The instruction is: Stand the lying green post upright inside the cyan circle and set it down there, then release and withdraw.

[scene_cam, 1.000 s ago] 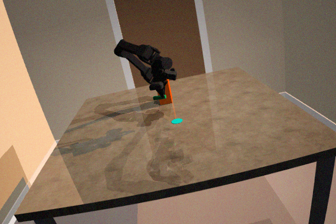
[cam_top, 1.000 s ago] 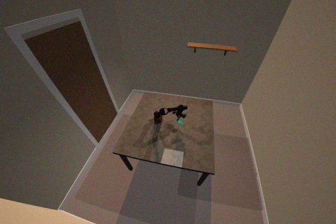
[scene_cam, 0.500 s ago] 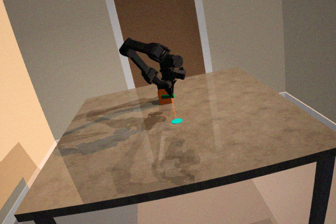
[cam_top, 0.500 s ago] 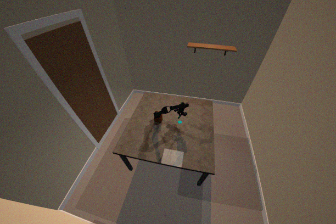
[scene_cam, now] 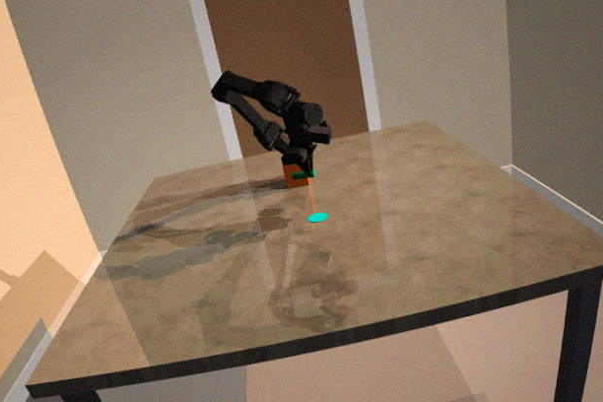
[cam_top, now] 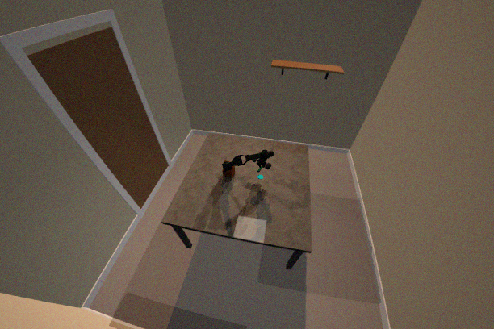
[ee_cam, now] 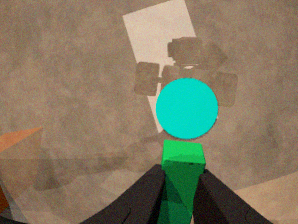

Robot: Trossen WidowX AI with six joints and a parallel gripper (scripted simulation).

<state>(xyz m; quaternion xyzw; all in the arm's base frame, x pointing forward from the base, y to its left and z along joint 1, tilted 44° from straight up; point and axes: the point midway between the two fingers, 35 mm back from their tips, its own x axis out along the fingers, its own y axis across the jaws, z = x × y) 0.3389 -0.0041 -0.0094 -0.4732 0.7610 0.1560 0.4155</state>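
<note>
The cyan circle is 140 mm below my gripper tip. Round my gripper tip: green post: 20 mm to the right, 10 mm behind.
</note>
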